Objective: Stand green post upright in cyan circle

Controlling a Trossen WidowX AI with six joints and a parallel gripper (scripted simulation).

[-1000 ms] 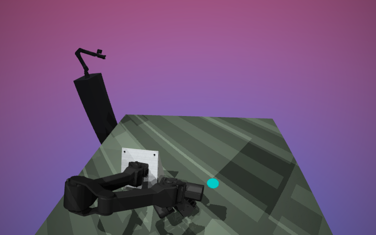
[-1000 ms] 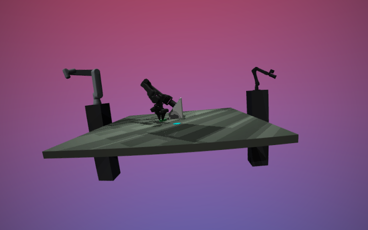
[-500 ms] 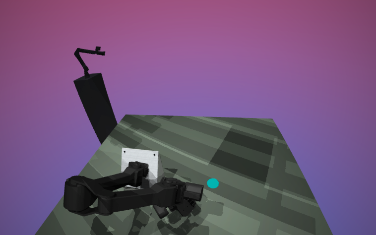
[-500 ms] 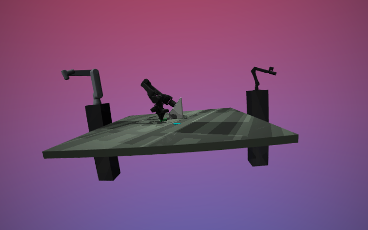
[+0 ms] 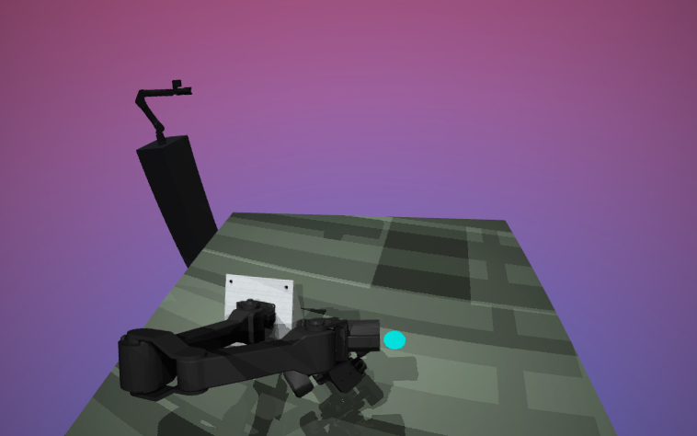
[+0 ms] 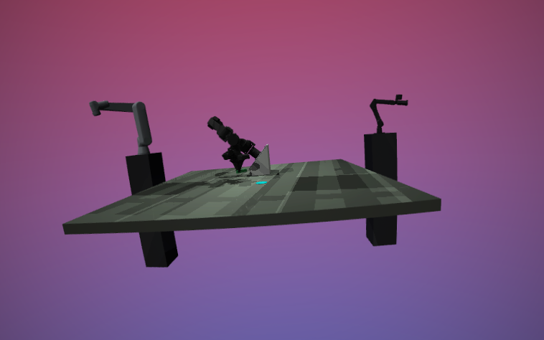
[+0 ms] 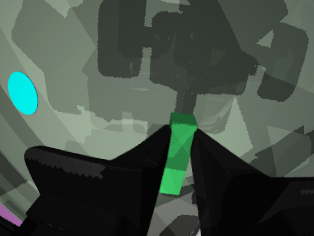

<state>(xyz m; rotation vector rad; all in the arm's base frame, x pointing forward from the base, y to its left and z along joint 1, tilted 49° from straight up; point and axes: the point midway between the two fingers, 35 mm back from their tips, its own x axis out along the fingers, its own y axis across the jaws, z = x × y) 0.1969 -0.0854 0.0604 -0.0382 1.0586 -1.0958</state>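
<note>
My gripper tip is now 14 cm short of the cyan circle, 15 cm to the right of it and 5 cm above it. The rest, counted from my gripper tip: green post: 2 cm behind, 2 cm to the left.
</note>
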